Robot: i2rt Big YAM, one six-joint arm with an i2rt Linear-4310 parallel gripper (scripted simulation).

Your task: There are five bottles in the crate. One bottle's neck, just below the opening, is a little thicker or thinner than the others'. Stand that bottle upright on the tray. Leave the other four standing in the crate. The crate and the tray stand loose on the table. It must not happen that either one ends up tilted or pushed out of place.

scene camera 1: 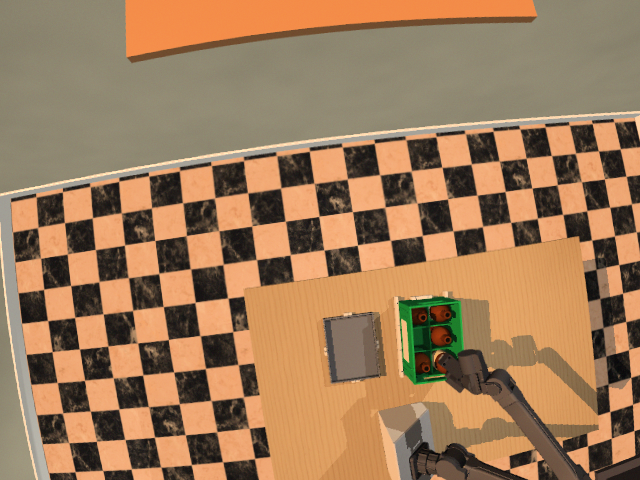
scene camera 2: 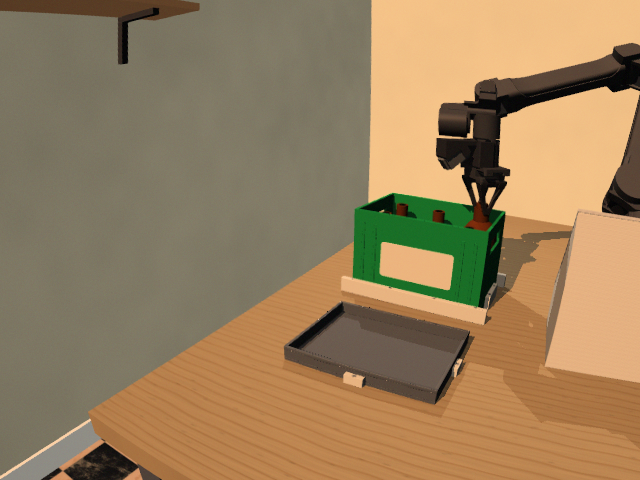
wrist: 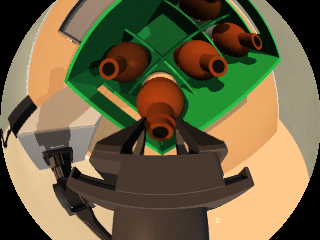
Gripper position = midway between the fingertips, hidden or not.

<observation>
I see my gripper (scene camera 2: 481,212), a bottle (wrist: 160,100), a green crate (scene camera 1: 413,340), a dark grey tray (scene camera 2: 414,350) and a bottle (wrist: 230,39).
The green crate shows as well in the wrist view (wrist: 210,100). The dark grey tray shows as well in scene camera 1 (scene camera 1: 352,346). My gripper also shows in the wrist view (wrist: 160,121).
</observation>
